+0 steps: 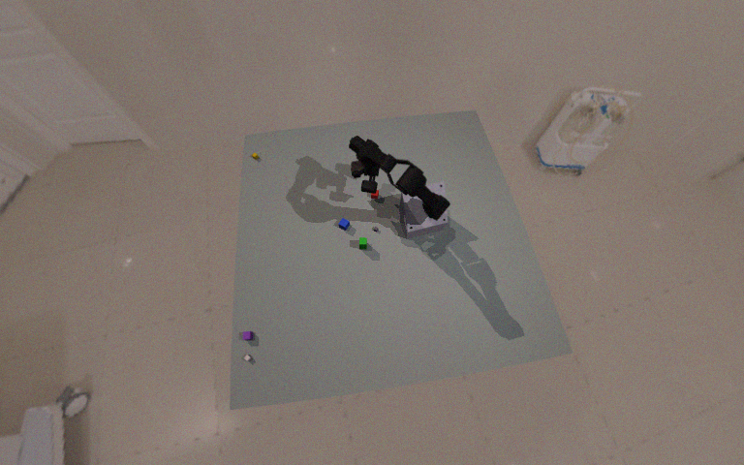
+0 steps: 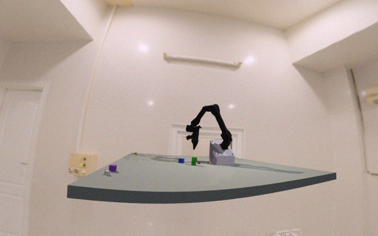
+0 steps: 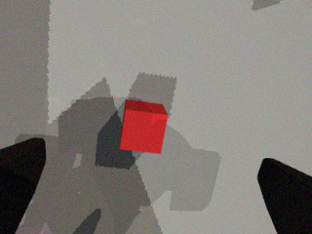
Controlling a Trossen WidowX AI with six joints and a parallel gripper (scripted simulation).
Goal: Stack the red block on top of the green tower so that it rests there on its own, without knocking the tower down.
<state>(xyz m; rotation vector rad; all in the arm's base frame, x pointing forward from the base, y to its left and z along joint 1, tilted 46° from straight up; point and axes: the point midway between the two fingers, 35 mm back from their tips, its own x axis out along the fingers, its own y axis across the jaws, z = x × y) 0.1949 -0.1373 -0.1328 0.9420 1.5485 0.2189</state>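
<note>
My gripper tip is 90 mm above the red block, 20 mm past it and 10 mm to the right of it. Round my gripper tip: small dark cube: 180 mm to the left, 100 mm below, 30 mm ahead; blue block: 160 mm ahead, 120 mm to the left, 90 mm below; yellow cube: 500 mm ahead, 400 mm to the right, 100 mm below.
</note>
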